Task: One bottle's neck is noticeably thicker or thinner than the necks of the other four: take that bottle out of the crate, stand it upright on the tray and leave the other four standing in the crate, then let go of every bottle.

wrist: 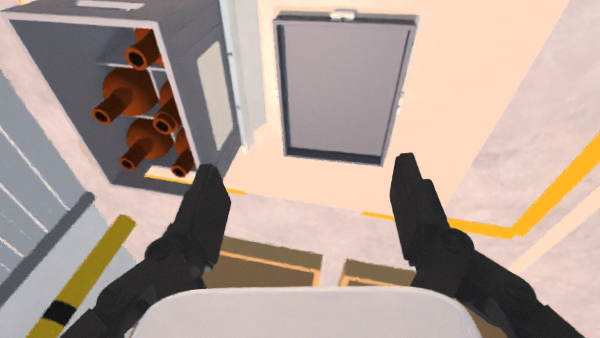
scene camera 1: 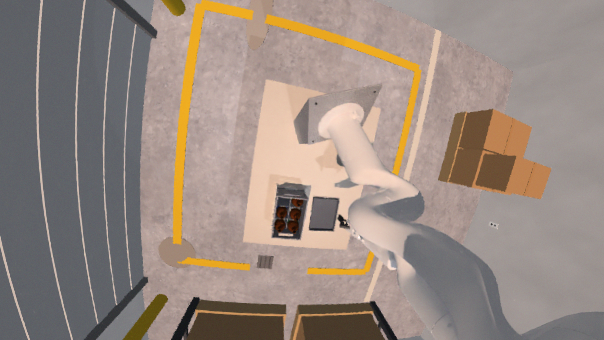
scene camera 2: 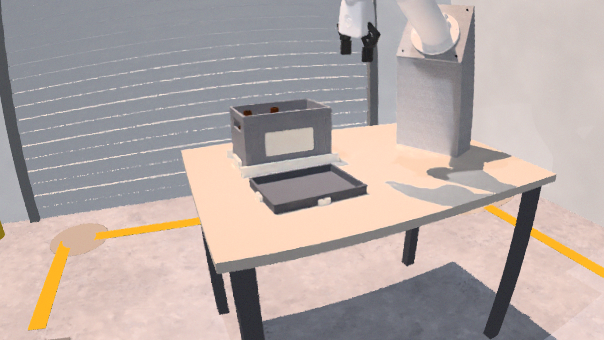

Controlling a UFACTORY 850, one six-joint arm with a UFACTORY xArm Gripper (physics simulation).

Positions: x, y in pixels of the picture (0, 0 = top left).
Scene:
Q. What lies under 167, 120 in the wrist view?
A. A brown bottle.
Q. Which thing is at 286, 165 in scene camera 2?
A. A pale rail.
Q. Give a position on a brown bottle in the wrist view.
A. At 145, 142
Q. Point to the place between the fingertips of the gripper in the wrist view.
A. At 305, 178

